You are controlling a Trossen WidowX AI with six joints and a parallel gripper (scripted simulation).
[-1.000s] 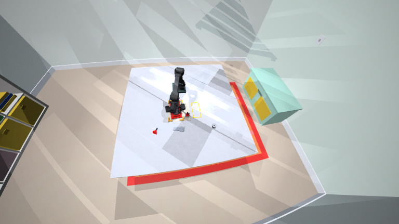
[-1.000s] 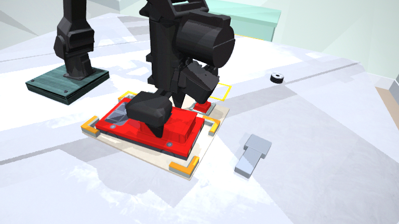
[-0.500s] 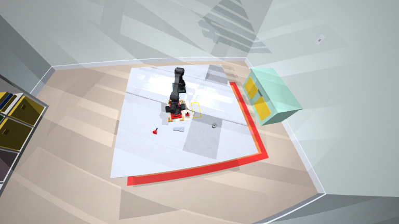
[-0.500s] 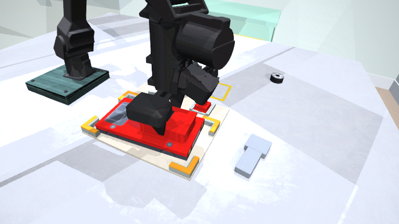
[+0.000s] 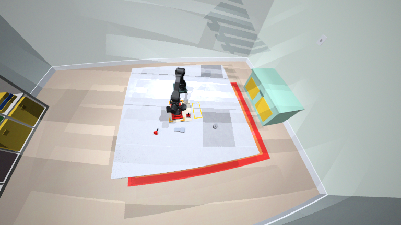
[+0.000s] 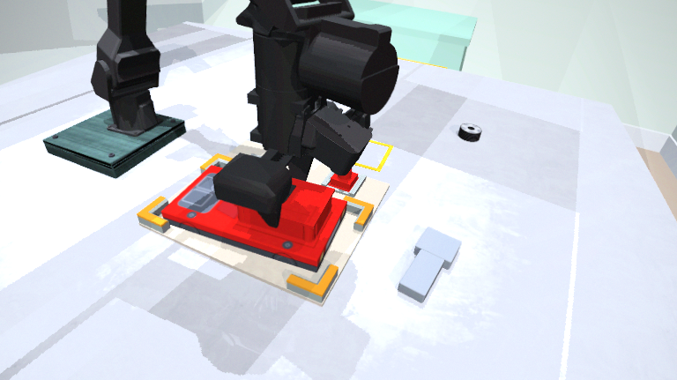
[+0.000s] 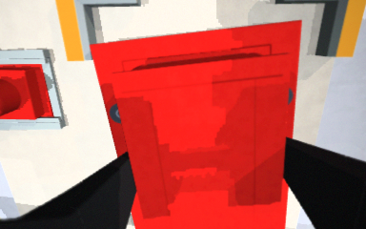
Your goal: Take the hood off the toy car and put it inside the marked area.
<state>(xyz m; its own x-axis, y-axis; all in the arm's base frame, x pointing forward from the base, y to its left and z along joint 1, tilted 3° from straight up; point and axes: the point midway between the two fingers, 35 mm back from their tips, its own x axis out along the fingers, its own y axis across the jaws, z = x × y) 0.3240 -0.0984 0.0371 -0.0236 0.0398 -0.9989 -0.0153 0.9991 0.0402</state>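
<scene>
Right now the small base is 11 cm to the left of my gripper tip and 3 cm ahead of it. Round my gripper tip: black wheel 35 cm to the left, 20 cm ahead, 3 cm below; red hood 1 cm above.
</scene>
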